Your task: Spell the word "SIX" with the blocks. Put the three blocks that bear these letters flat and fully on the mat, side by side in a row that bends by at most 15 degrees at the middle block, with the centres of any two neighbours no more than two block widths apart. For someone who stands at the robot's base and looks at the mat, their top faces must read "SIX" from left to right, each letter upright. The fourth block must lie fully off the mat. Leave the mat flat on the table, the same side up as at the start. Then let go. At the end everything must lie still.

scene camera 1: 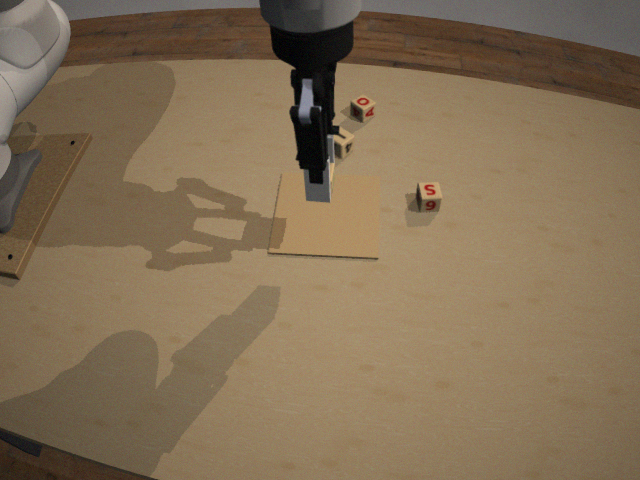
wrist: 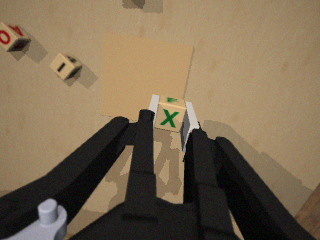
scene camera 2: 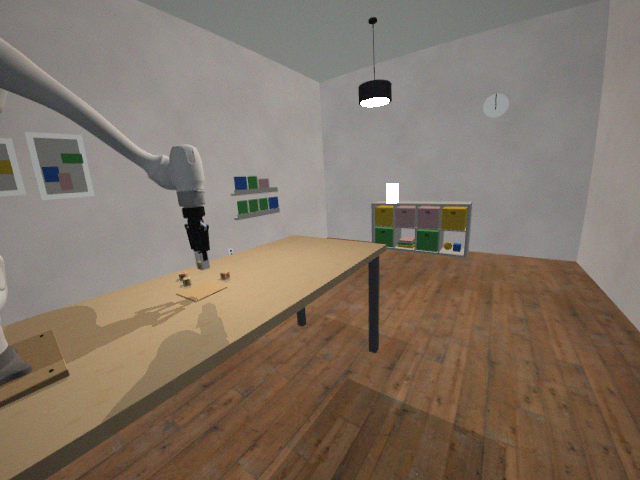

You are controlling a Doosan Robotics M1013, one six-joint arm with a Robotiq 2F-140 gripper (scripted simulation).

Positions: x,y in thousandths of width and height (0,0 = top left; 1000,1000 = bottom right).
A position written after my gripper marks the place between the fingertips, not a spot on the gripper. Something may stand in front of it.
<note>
In view: my gripper (scene camera 1: 501,389), a mat (scene camera 1: 545,474) and an X block (wrist: 533,477).
The mat is seen too in the wrist view (wrist: 420,285). My gripper is seen too in the wrist view (wrist: 530,456) and in scene camera 2 (scene camera 2: 318,559).
</note>
